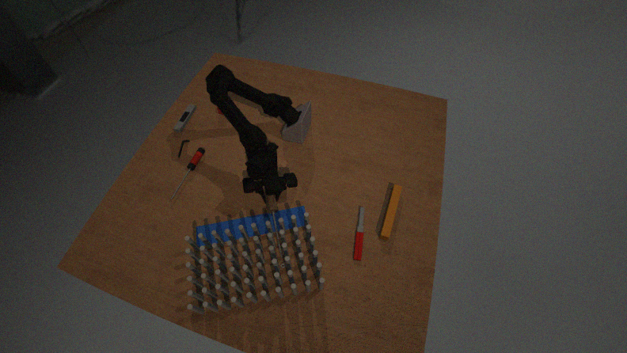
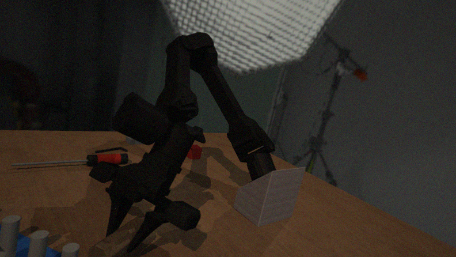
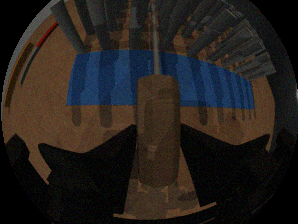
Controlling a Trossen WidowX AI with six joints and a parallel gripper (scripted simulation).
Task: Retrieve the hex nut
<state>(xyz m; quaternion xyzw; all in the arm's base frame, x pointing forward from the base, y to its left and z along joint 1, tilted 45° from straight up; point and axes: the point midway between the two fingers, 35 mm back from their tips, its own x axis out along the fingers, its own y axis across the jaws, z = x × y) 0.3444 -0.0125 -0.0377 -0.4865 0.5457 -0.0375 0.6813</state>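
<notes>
Now: gripper tip 100 mm short of the blue taped strip, 40 mm to the left of it and 30 mm above it. From my gripper tip the other things lie so: orange bar 430 mm to the left, 90 mm behind, 20 mm below; then black hex key 480 mm to the right, 170 mm behind, 30 mm below; then red-and-grey tool 340 mm to the left, 30 mm below, 10 mm ahead.
</notes>
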